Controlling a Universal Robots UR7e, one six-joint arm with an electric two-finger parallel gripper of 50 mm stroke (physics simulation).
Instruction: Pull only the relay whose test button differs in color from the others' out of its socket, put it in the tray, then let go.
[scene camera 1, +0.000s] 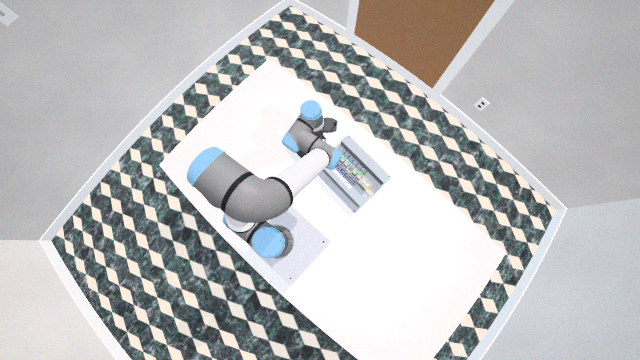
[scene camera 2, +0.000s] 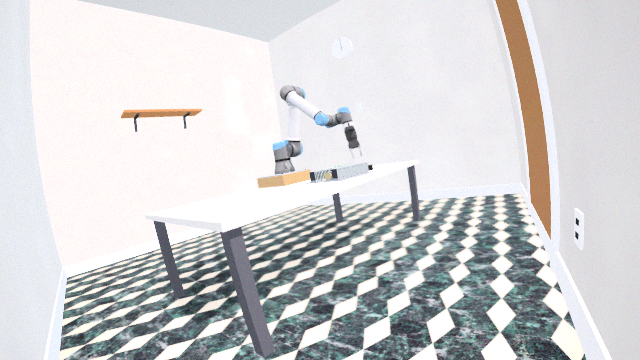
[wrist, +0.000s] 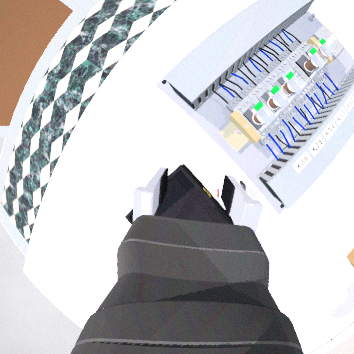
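Where they show: gripper, between the fingertips: (scene camera 1: 324, 137) (scene camera 2: 357, 157) (wrist: 194, 182); arm's base, origin of its link: (scene camera 2: 284, 172).
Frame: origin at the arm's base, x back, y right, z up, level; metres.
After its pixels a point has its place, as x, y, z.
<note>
The relay panel (scene camera 1: 371, 161) {-0.577, 0.135, -0.012} (scene camera 2: 352, 171) {-0.588, 0.120, -0.046} (wrist: 220, 60) {-0.579, 0.010, -0.012} holds a row of relays in sockets. In the wrist view several relays show green test buttons, such as one relay (wrist: 258, 117) {-0.510, -0.024, -0.007} nearest the tray. The row has a gap before the last two green buttons. The black tray (wrist: 200, 209) {-0.492, -0.163, -0.072} lies beside the panel, partly hidden by the gripper. A small red mark (wrist: 218, 193) {-0.485, -0.128, -0.075} shows against the white just right of the tray, between the fingers; the body around it is too washed out to tell. My gripper (scene camera 2: 356, 154) {-0.528, -0.114, 0.026} (wrist: 194, 182) {-0.528, -0.114, 0.026} is open and empty, above the tray's right edge.
The panel's long grey side walls and slotted wire ducts stand up around the relays, with blue and black wires. The tan robot base block (scene camera 2: 285, 179) {-0.150, 0.181, -0.037} (wrist: 351, 257) {-0.174, -0.068, -0.059} stands on the white table (scene camera 1: 425, 240) {-0.424, 0.593, -0.075} (scene camera 2: 240, 202) {-0.339, 0.726, -0.075} near the panel. A wall shelf (scene camera 2: 161, 113) is far off.
</note>
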